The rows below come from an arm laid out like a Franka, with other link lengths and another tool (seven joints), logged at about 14 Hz.
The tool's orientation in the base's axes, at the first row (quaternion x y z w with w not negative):
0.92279, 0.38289, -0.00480, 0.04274
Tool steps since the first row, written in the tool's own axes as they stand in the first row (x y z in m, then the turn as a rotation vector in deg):
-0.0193, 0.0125, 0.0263, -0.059, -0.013, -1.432
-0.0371, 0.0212, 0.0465, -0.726, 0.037, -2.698
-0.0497, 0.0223, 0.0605, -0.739, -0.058, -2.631
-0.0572, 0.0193, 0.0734, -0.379, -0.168, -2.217
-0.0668, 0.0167, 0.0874, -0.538, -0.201, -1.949
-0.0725, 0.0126, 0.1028, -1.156, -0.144, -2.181
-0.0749, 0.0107, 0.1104, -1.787, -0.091, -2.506
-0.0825, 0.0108, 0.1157, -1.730, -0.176, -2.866
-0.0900, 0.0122, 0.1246, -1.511, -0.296, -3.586
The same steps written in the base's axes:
-0.0042, -0.0246, -0.0245, -0.085, 0.086, 1.428
-0.0101, -0.0449, -0.0432, -0.551, -0.316, 2.721
-0.0179, -0.0558, -0.0565, -0.626, -0.264, 2.648
-0.0250, -0.0600, -0.0693, -0.440, 0.033, 2.212
-0.0333, -0.0661, -0.0830, -0.569, -0.078, 1.949
-0.0399, -0.0685, -0.0985, -0.971, -0.535, 2.210
-0.0427, -0.0695, -0.1061, -1.387, -0.991, 2.564
-0.0479, -0.0754, -0.1110, -1.416, -0.861, 2.914
-0.0520, -0.0824, -0.1195, -1.363, -0.563, 3.613

